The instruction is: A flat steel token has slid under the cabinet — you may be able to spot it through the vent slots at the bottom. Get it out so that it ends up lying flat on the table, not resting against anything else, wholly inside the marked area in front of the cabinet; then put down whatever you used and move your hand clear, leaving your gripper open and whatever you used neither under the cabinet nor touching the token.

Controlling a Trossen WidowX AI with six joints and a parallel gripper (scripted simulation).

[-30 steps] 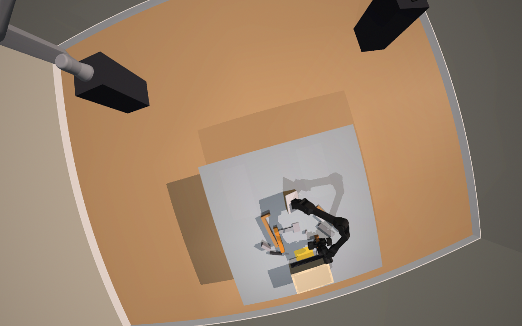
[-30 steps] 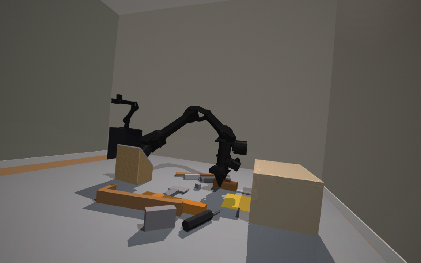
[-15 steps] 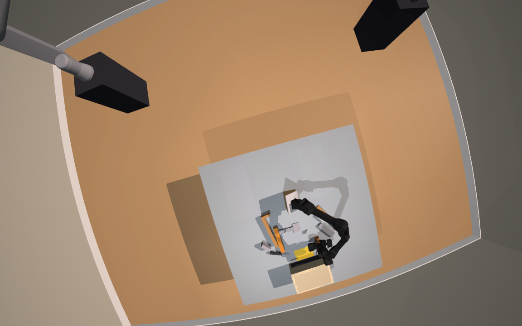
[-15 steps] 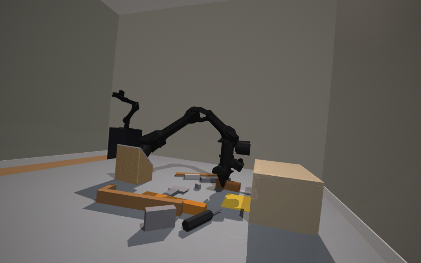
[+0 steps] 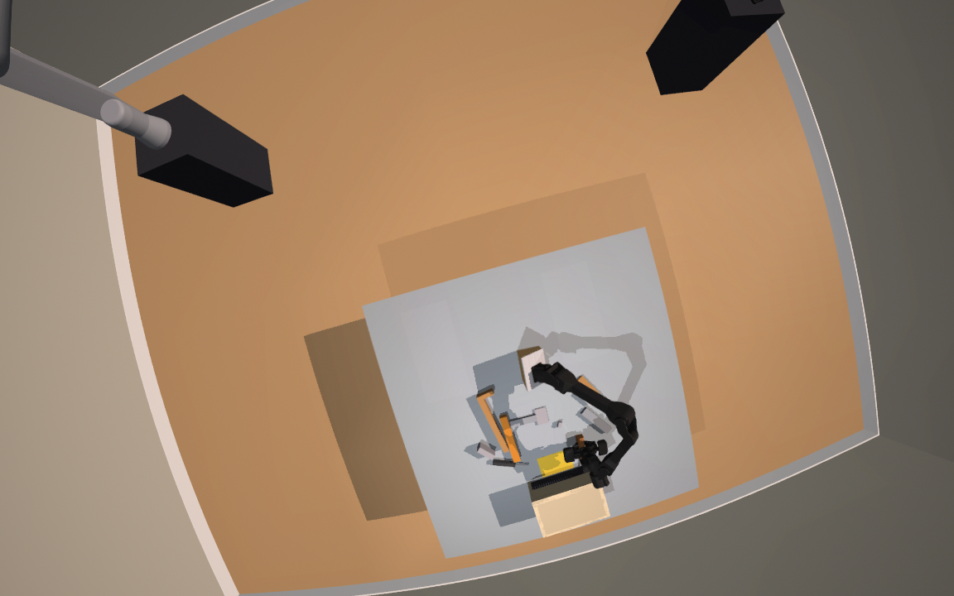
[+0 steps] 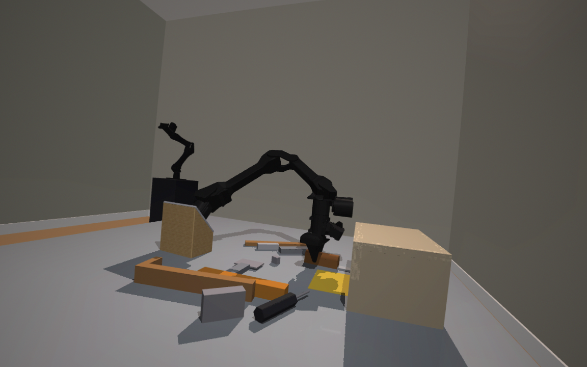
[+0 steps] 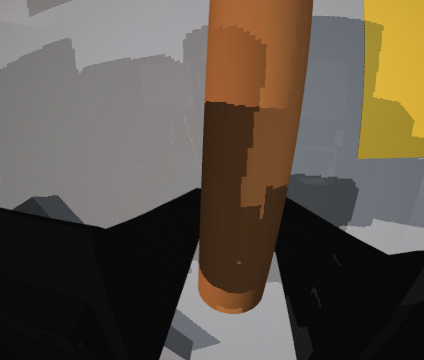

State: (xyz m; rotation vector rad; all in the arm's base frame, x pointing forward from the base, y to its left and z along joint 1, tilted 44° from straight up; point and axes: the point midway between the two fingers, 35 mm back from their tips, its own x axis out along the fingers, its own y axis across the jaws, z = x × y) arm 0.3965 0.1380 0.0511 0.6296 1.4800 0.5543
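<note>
Right now my gripper tip is 110 mm past the grey cube and 80 mm to the left of it. Also, from my gripper tip: grey bar (90 mm to the left, 80 mm behind); orange stick (170 mm behind, 130 mm to the left); flat grey token (240 mm ahead, 50 mm to the right).
</note>
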